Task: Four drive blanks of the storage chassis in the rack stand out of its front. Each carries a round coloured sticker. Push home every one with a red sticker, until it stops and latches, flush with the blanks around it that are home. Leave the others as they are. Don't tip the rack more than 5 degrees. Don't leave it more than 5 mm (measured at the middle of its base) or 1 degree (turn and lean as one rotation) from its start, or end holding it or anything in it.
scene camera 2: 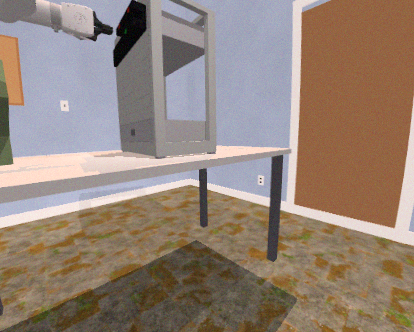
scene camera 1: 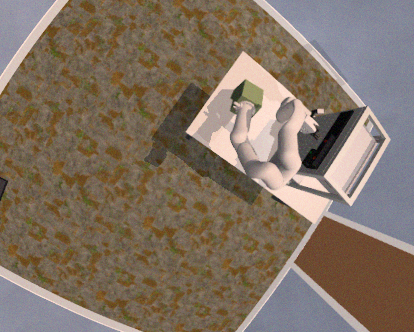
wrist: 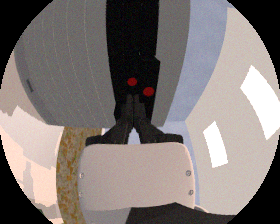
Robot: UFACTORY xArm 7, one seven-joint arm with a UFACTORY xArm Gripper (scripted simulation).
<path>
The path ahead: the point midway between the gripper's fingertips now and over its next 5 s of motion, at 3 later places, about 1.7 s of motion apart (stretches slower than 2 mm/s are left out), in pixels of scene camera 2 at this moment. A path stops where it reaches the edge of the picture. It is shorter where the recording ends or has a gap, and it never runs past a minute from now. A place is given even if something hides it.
The gripper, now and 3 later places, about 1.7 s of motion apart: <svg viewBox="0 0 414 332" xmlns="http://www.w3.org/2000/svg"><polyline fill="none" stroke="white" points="112,31 117,25 123,27 124,27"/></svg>
</path>
